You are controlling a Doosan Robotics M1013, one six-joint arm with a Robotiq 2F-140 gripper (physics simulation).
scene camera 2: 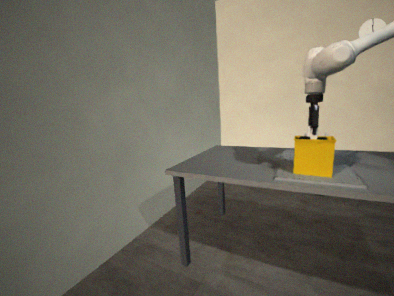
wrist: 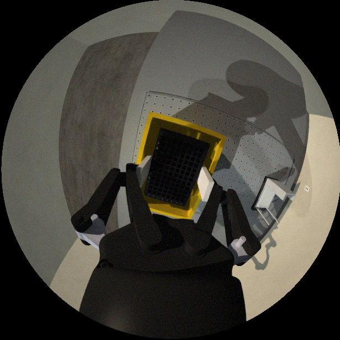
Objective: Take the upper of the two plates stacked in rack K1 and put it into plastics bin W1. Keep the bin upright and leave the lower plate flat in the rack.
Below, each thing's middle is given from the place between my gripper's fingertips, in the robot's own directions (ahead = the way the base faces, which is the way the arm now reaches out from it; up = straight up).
Labels:
My hand is 10 mm past the yellow plastics bin W1 (scene camera 2: 311,157) and 80 mm above it. From my hand the other things lie so: black gridded plate (wrist: 177,159): 10 mm above.

